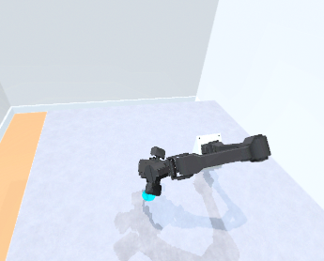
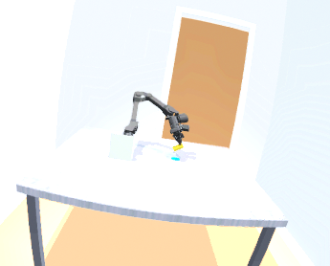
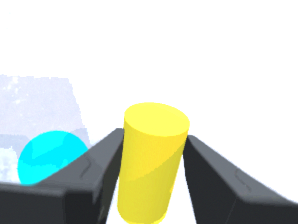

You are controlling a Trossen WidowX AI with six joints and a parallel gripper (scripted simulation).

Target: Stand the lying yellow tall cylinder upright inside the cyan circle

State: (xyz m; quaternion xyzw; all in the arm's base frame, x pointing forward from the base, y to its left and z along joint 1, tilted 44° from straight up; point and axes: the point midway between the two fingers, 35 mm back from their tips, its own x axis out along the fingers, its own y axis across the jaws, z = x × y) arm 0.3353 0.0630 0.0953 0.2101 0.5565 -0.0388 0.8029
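Right now the cyan circle is 110 mm below my gripper tip, 40 mm to the left of it and 20 mm behind it. From my gripper tip the other things lie so: yellow cylinder 20 mm behind, 10 mm below.
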